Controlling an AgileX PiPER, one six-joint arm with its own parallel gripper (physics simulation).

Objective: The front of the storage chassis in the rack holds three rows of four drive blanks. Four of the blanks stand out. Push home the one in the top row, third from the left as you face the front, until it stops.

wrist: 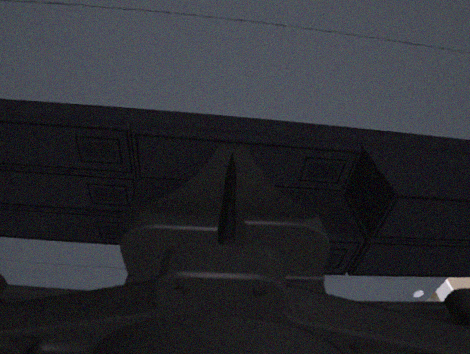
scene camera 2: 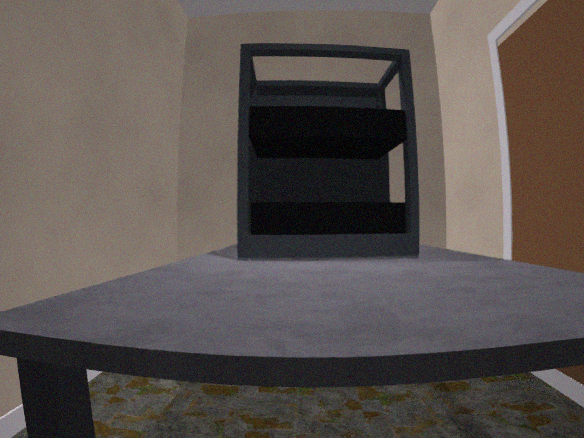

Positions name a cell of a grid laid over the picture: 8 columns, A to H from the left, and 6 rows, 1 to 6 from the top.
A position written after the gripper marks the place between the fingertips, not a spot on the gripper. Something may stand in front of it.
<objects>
The gripper shows in the wrist view (D3); in scene camera 2 it is hidden by a rack. A rack shows in the wrist view (G2) and in scene camera 2 (E3).
</objects>
